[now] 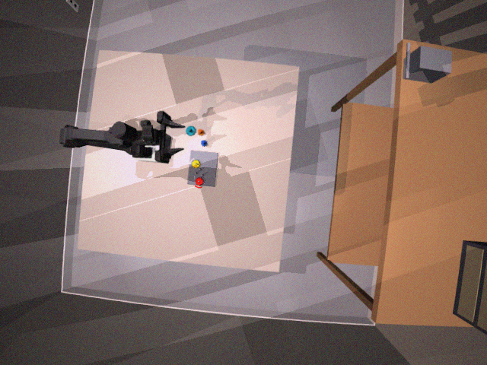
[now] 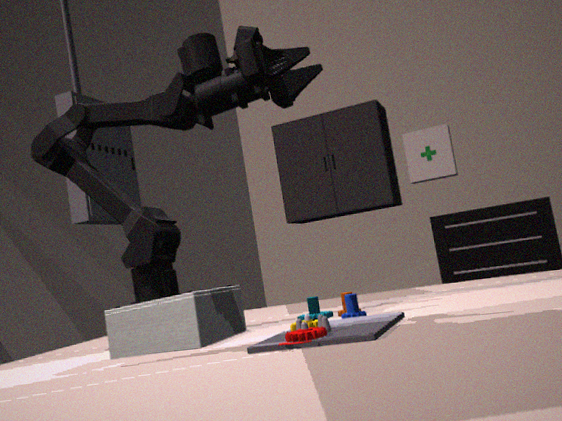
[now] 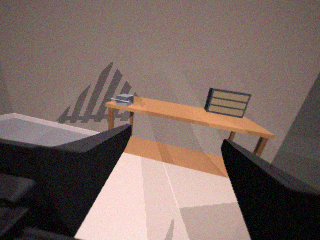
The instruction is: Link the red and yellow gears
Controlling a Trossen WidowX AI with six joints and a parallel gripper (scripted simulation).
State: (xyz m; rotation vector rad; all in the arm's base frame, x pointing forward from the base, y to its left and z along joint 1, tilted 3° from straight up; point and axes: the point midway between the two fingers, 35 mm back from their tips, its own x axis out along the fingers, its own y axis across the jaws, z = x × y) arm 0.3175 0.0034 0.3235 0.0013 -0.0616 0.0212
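Right now the blue gear is 20 mm behind my gripper tip, 70 mm to the left of it and 410 mm below it. The rest, counted from my gripper tip: orange gear (50 mm behind, 140 mm to the left, 410 mm below); then red gear (40 mm behind, 160 mm to the right, 410 mm below); then yellow gear (70 mm behind, 60 mm to the right, 410 mm below).
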